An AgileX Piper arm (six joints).
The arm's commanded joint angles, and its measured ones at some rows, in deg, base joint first. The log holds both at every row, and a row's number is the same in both.
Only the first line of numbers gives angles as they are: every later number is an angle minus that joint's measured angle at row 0.
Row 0, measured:
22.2 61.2 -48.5 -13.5 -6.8 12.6
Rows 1 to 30, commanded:
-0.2 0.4 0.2 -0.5 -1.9 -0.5
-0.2 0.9 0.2 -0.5 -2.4 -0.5
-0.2 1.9 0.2 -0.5 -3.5 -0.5
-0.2 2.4 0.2 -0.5 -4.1 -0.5
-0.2 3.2 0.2 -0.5 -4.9 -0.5
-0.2 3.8 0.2 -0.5 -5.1 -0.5
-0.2 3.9 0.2 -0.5 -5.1 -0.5
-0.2 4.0 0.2 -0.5 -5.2 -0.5
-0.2 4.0 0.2 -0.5 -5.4 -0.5
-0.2 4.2 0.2 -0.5 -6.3 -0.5
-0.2 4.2 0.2 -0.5 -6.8 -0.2
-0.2 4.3 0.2 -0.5 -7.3 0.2
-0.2 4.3 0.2 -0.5 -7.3 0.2
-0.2 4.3 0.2 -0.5 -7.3 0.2
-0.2 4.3 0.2 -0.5 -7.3 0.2
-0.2 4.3 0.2 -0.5 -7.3 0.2
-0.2 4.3 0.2 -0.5 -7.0 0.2
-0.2 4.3 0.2 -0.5 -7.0 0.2
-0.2 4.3 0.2 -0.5 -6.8 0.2
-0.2 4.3 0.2 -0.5 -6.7 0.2
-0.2 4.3 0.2 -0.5 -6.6 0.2
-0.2 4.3 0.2 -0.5 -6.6 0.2
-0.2 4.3 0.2 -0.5 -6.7 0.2
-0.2 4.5 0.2 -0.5 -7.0 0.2
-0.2 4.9 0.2 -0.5 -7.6 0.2
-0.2 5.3 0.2 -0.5 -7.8 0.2
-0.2 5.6 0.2 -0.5 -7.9 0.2
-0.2 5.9 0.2 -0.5 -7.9 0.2
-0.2 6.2 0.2 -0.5 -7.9 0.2
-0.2 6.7 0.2 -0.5 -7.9 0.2
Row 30, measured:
0.0 5.2 0.0 -0.1 -6.7 0.1
